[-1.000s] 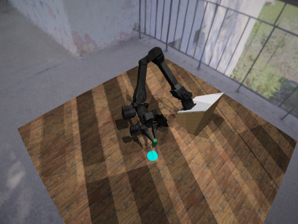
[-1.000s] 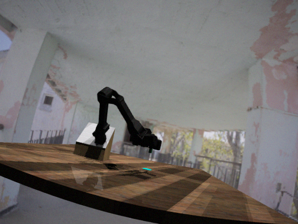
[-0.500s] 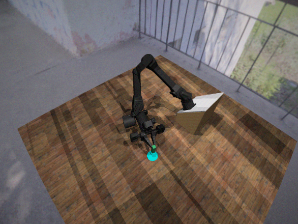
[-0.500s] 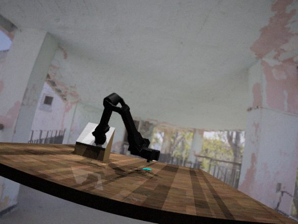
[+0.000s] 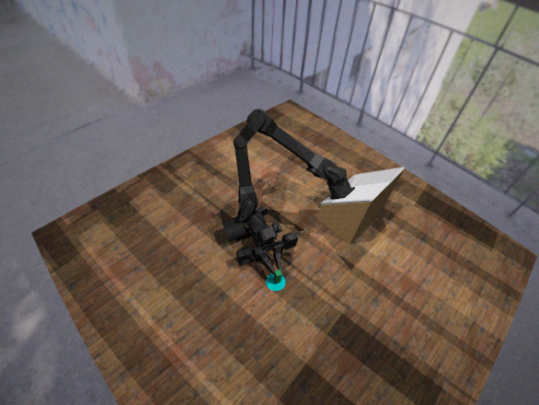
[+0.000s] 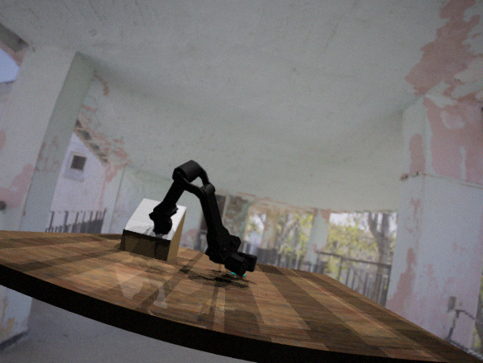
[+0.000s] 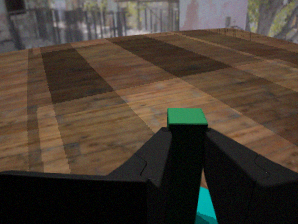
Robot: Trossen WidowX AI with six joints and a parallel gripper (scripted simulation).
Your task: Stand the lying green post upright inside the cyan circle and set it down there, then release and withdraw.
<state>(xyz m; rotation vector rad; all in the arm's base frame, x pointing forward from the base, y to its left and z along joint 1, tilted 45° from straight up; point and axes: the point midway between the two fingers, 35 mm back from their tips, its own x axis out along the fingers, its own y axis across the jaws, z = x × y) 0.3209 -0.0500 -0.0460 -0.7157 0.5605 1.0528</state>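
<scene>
Now: the green post 2 cm below my gripper tip. From my gripper tip the other things lie so: cyan circle (6 cm below).
</scene>
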